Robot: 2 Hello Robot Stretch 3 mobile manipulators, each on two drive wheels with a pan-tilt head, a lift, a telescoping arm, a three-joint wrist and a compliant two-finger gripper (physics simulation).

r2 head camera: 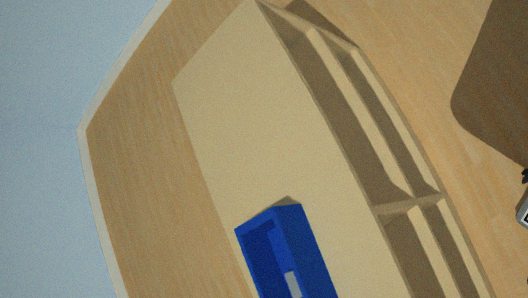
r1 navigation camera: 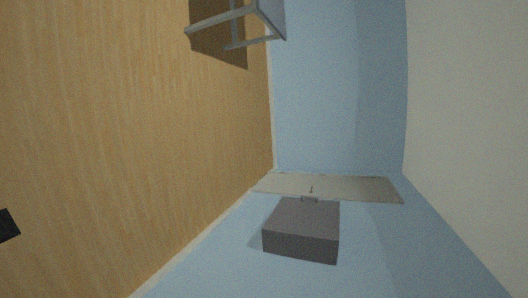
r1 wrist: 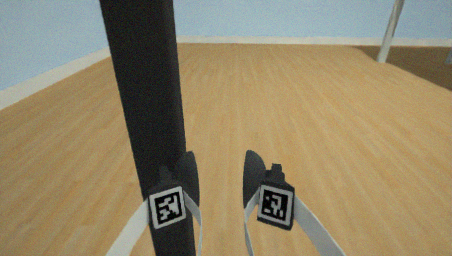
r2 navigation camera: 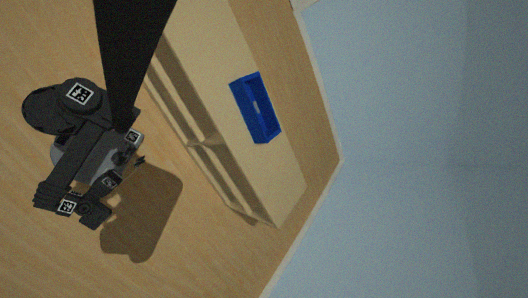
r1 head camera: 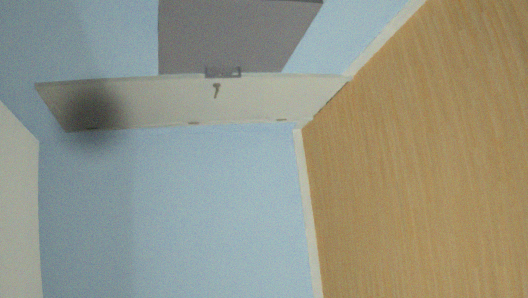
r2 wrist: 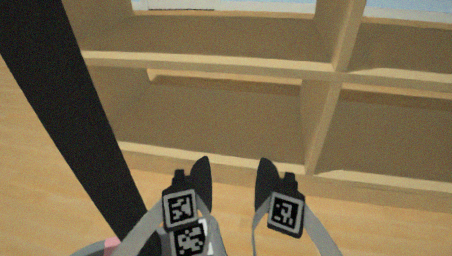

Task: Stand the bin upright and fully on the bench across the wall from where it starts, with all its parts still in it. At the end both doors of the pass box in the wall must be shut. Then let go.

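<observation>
The blue bin [r2 head camera: 317, 250] [r2 navigation camera: 245, 110] stands upright on a low wooden shelf unit [r2 head camera: 240, 125] [r2 navigation camera: 200, 45] [r2 wrist: 215, 62]; a small pale grey part [r2 head camera: 293, 284] [r2 navigation camera: 256, 107] shows in it. Other contents are hidden or too small to tell. The r2 gripper [r2 wrist: 234, 180] is open and empty, in front of the shelf unit's open side and apart from the bin. The r1 gripper [r1 wrist: 221, 175] is open and empty above the floor. A grey box [r1 head camera: 230, 37] [r1 navigation camera: 300, 225] sticks out from the wall; I cannot tell whether it is the pass box or how any doors stand.
A white door panel [r1 head camera: 165, 102] [r1 navigation camera: 345, 189] with a lever handle stands beside the grey box. A grey table's leg [r1 navigation camera: 220, 19] [r1 wrist: 391, 30] shows in r1's room. A dark mast [r1 wrist: 145, 90] [r2 wrist: 60, 100] stands left in each wrist view. Blue walls and skirting bound the wooden floor.
</observation>
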